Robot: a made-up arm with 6 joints.
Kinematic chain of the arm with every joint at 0, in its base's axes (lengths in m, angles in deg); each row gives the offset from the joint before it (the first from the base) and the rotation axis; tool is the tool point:
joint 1: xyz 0 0 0.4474 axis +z
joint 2: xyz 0 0 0 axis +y
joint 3: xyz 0 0 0.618 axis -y
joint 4: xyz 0 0 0 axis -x
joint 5: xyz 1.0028 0 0 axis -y
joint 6: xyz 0 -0.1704 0 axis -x
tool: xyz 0 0 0
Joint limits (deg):
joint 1: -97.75..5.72
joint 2: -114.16..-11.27
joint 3: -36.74..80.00
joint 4: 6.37..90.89
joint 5: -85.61..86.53
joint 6: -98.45..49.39
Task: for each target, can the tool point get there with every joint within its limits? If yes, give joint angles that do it. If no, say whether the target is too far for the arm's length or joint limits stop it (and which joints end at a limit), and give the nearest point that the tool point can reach.
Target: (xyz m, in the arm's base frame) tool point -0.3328 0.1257 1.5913
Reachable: yes | joints -47.31 -73.32 -2.58 20.68 36.08 25.08
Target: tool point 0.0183 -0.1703 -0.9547
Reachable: no: joint limits stop it (at a limit: joint 1, joint 2, joint 3) | nearest point -1.4852 -0.1720 -0.2146 | short by 1.676 m
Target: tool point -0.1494 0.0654 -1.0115
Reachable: no: joint limits stop it (at a limit: joint 2, joint 3) | nearest point -1.3691 0.5993 -0.2161 | short by 1.551 m
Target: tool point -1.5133 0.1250 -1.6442
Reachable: no: too far | nearest point -1.4894 0.1230 -0.2161 | short by 1.428 m
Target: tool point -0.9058 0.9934 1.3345
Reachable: yes | joints -53.09 -68.40 64.36 41.49 -61.32 -67.41
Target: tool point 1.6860 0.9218 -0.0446
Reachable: no: too far | nearest point 0.8533 0.0881 0.7761 | short by 1.436 m
